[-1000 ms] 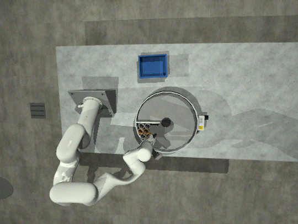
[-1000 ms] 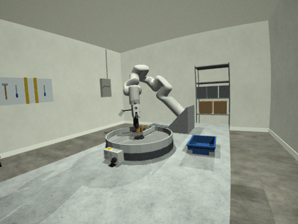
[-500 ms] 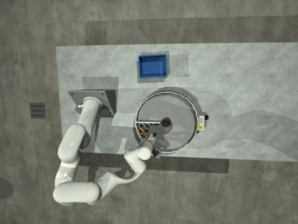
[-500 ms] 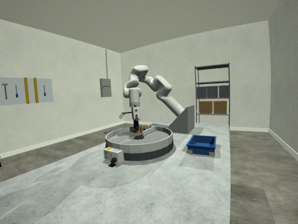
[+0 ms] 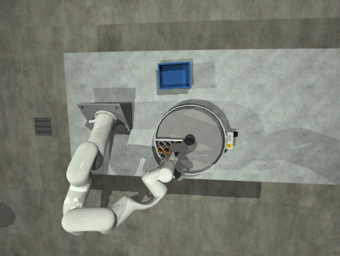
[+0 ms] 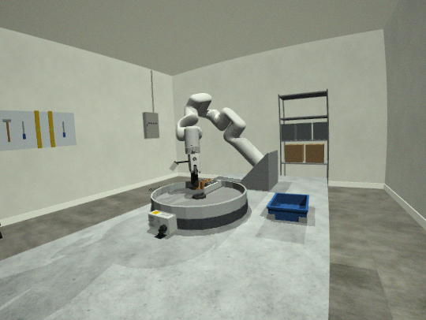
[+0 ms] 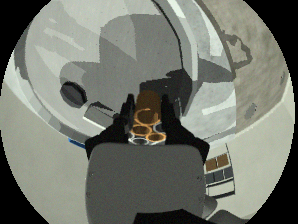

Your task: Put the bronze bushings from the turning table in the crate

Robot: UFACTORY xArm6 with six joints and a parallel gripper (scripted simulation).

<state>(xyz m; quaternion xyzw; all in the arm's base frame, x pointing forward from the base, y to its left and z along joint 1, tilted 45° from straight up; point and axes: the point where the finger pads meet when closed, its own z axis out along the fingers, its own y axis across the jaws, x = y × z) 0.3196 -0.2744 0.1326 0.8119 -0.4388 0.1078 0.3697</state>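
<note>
The blue crate lies 470 mm to the left of my hand, 80 mm ahead of it and 70 mm below it. Round my hand: round turning table: 120 mm ahead, 90 mm to the left, 40 mm below.
</note>
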